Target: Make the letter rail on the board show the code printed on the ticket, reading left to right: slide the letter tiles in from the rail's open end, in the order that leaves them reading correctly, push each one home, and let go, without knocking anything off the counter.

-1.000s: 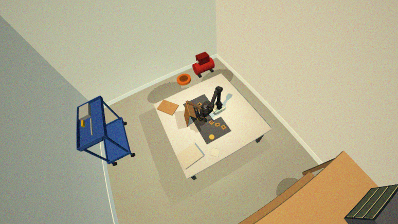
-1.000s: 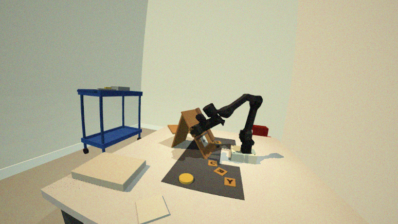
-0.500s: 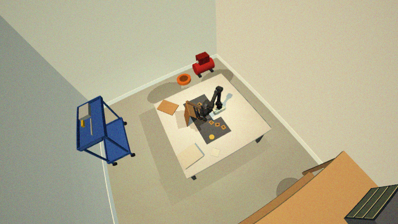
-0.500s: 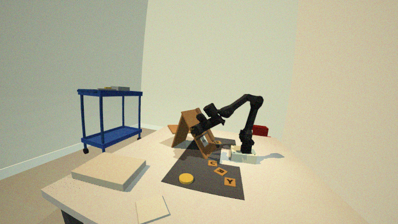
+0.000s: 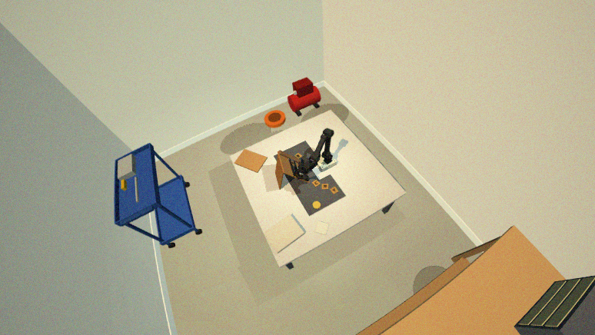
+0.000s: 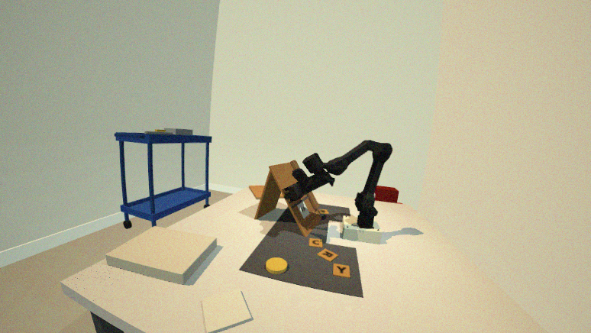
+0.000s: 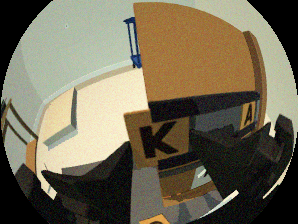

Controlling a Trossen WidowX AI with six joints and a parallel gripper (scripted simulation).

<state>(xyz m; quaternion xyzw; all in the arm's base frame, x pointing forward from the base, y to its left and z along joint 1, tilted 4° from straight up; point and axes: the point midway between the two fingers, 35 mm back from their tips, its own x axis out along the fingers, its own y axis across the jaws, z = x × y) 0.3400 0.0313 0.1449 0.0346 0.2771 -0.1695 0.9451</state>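
The white ticket is 80 mm behind my gripper tip, 70 mm to the right of it and 80 mm below it. Also, from my gripper tip: pale pad (80 mm ahead, 460 mm to the left, 170 mm below); then yellow disc (10 mm behind, 270 mm to the left, 160 mm below); then dark mat (170 mm behind, 50 mm to the right, 170 mm below).
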